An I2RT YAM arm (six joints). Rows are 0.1 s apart.
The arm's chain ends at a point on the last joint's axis. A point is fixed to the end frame.
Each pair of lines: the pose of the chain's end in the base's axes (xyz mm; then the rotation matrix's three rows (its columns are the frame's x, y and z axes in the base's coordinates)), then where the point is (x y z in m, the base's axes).
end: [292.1 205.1 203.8], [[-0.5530 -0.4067 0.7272], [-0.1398 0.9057 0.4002], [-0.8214 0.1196 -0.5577]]
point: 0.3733 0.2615 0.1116
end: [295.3 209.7 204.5], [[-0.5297 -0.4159 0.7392], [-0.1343 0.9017 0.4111], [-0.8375 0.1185 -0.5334]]
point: 0.3785 0.2676 0.1151
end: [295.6 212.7 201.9], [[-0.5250 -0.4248 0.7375], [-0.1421 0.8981 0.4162], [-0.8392 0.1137 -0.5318]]
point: 0.3786 0.2711 0.1127
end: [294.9 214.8 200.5], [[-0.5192 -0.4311 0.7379], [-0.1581 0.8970 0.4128], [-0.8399 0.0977 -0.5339]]
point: 0.3781 0.2723 0.1109
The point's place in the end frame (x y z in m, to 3 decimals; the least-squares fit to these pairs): 0.023 0.007 0.133
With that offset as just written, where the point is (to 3 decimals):
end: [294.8 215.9 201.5], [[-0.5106 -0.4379 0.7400], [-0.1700 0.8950 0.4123], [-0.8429 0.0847 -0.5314]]
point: 0.378 0.273 0.112
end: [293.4 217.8 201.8], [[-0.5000 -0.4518 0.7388], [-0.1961 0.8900 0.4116], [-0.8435 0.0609 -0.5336]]
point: 0.377 0.274 0.112
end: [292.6 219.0 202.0], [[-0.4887 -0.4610 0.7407], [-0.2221 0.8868 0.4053], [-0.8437 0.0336 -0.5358]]
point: 0.377 0.274 0.112
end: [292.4 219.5 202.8], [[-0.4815 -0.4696 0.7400], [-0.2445 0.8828 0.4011], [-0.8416 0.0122 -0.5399]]
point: 0.376 0.273 0.112
